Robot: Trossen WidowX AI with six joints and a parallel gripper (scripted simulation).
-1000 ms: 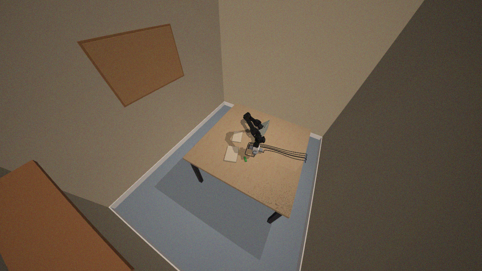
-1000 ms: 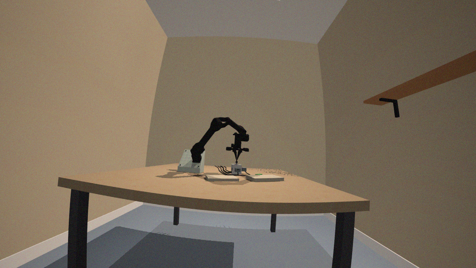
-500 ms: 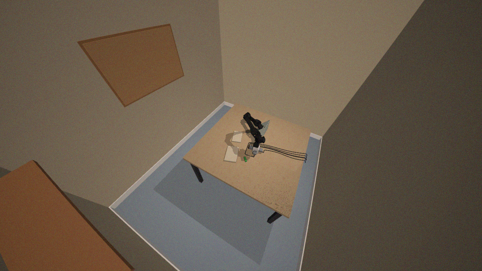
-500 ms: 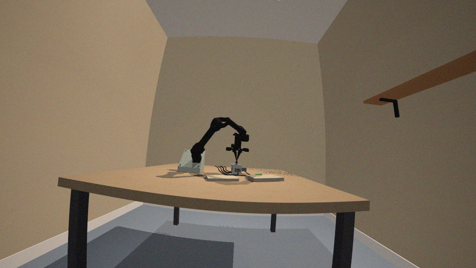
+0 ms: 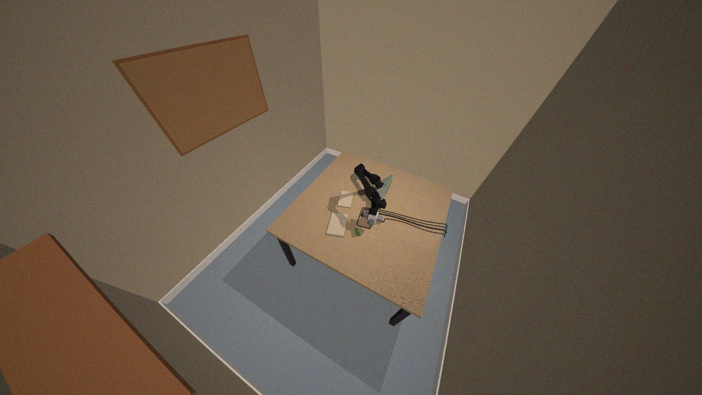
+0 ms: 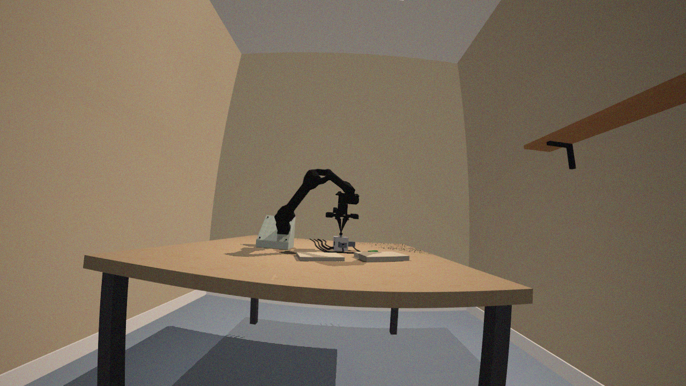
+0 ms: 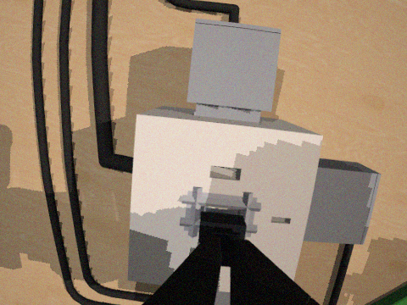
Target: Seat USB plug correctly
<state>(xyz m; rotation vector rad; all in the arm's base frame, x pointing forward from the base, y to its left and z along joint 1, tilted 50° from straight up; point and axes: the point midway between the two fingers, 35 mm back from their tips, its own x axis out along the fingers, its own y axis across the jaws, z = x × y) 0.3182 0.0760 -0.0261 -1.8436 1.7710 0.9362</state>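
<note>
Now: gripper tip 2 cm above the black USB plug. Also, from my gripper tip: green object (18 cm ahead, 11 cm below, 6 cm to the right).
</note>
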